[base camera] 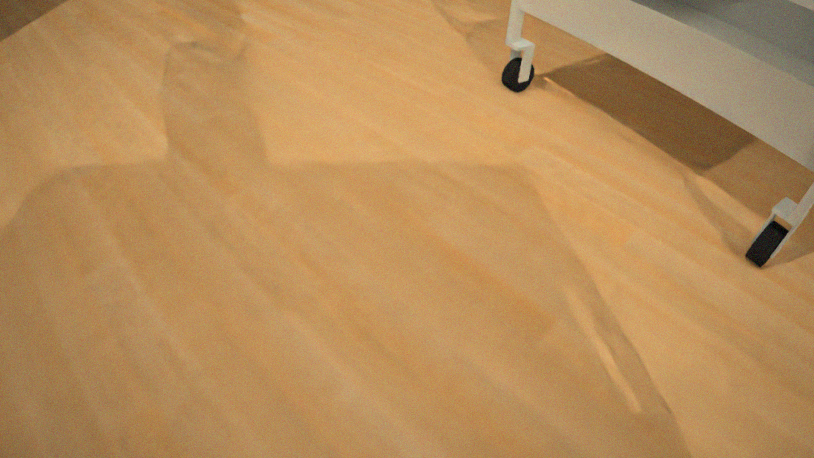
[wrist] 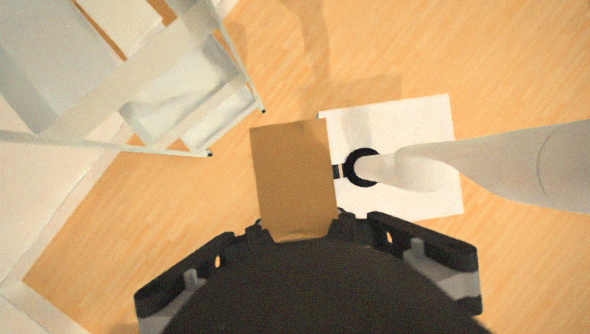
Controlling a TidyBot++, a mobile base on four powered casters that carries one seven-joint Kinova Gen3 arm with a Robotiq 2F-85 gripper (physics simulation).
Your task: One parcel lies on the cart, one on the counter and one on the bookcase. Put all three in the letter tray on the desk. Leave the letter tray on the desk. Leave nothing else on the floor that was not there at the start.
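Note:
My gripper (wrist: 300, 217) is shut on a brown box-shaped parcel (wrist: 294, 175), which sticks out beyond the fingertips, above the floor. The light grey cart (base camera: 654, 54) (wrist: 150, 60) stands at the upper right in the base view and at the upper left in the wrist view. The held parcel is apart from the cart in the wrist image. The counter, the bookcase, the desk and the letter tray cannot be made out in either view.
Pale flat sheets (wrist: 125, 22) with brown edges lie in the cart's top at the upper left. My white base top (wrist: 415, 117) and pale arm (wrist: 505, 167) are at the right of the wrist view. Black cart wheels (base camera: 516, 75) (base camera: 766, 243) stand on the wooden floor (base camera: 341, 284).

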